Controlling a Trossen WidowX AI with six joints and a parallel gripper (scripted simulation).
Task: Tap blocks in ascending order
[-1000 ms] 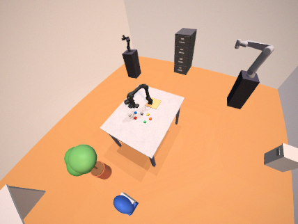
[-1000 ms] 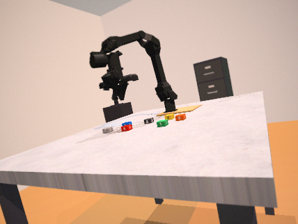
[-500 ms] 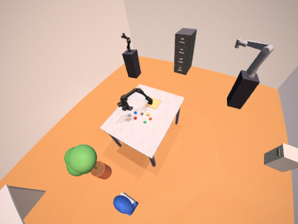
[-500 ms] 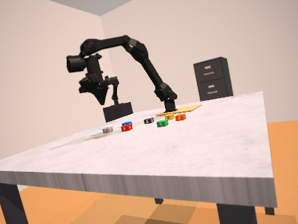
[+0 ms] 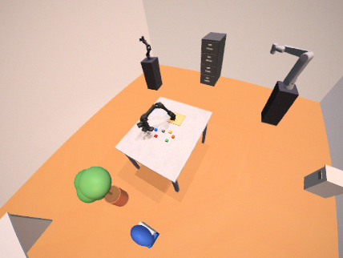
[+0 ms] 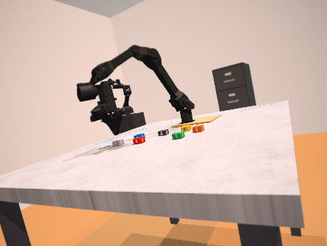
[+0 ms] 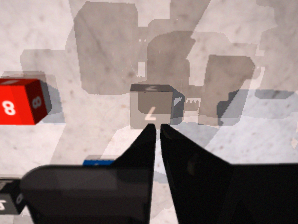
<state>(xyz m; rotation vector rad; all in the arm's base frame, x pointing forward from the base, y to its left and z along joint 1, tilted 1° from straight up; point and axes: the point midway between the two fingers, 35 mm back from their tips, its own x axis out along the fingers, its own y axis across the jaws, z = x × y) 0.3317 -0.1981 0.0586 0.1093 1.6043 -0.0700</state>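
Right now my gripper tip is 30 mm above the grey block. Round my gripper tip: blue block (70 mm behind, 60 mm to the left, 30 mm below); then red block (20 mm ahead, 110 mm to the left, 30 mm below); then black block (90 mm behind, 170 mm to the left, 30 mm below).
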